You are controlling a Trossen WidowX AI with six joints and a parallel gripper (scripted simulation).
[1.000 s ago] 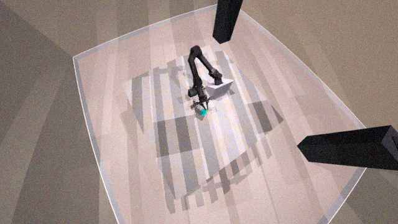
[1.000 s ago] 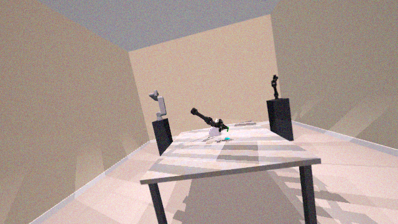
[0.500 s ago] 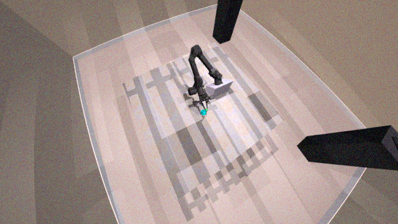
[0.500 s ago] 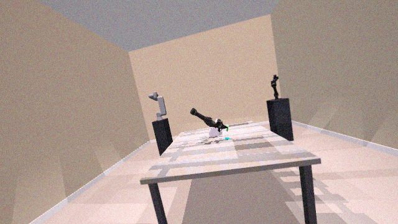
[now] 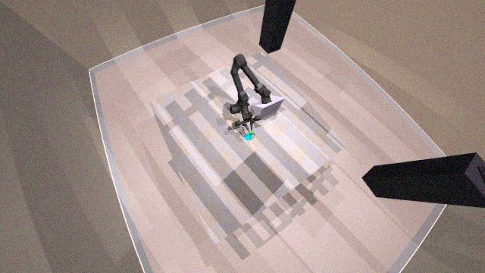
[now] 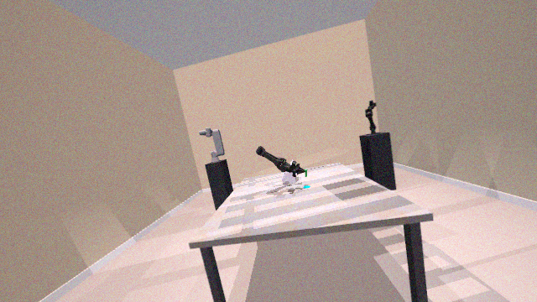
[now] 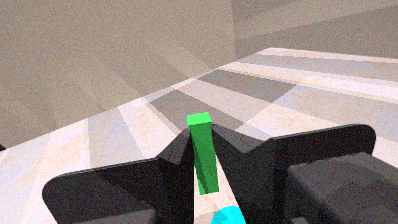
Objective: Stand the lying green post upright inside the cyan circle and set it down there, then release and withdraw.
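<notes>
Now: the cyan circle 2 cm to the right of my gripper tip and 15 cm below it. From my gripper tip the other things lie so: green post: 2 cm below.
</notes>
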